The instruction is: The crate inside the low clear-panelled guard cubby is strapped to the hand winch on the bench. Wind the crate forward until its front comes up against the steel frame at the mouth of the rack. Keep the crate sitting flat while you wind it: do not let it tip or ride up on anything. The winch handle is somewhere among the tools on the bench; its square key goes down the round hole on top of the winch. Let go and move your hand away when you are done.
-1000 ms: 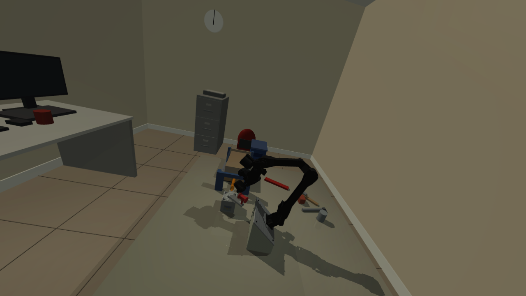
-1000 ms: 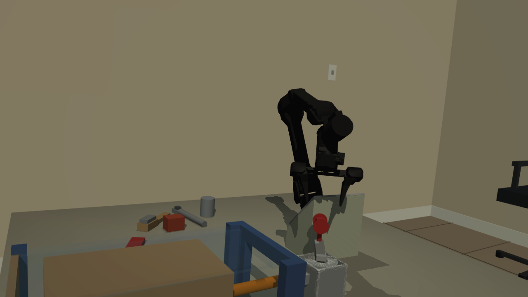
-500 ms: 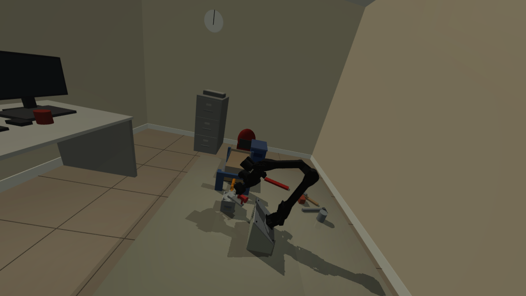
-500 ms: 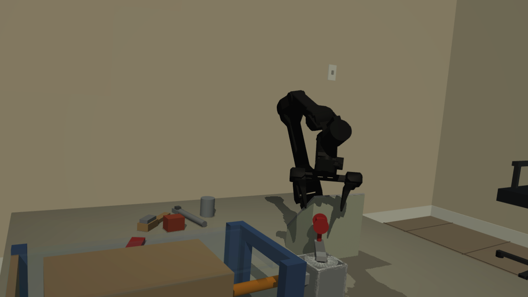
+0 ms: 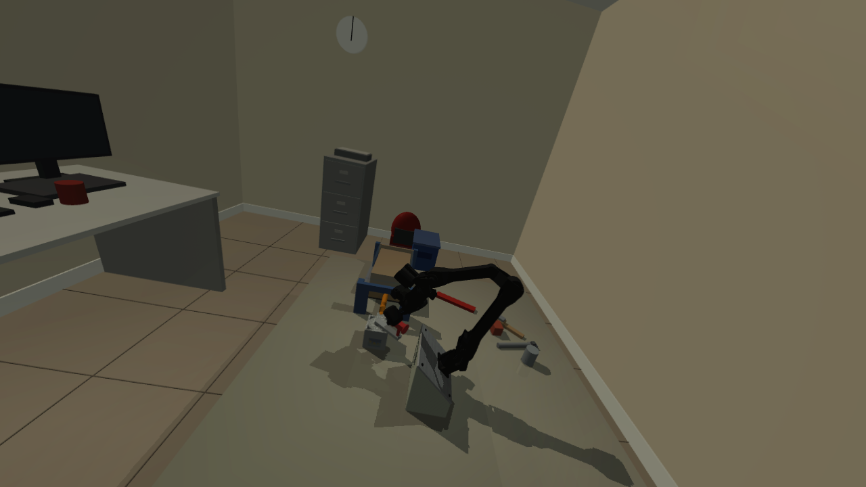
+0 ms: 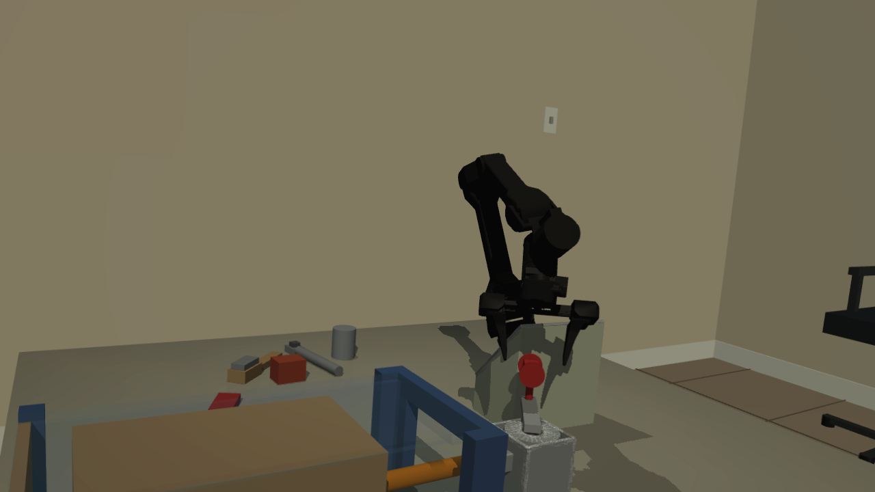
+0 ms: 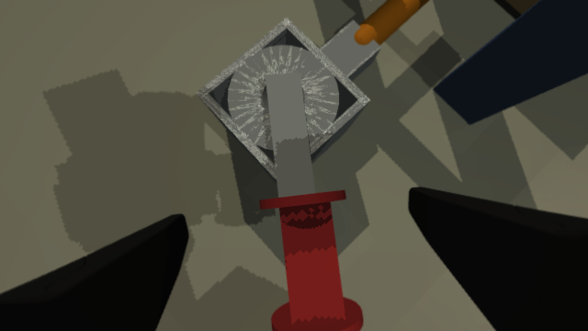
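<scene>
Right now the red knob is 1 cm behind my gripper tip, 2 cm to the right of it and 3 cm below it. From my gripper tip the other things lie so: clear-panelled cubby (45 cm ahead, 8 cm to the left, 5 cm below); then grey winch (3 cm ahead, 6 cm to the left, 13 cm below); then winch handle (1 cm ahead, 1 cm to the left, 6 cm below).
</scene>
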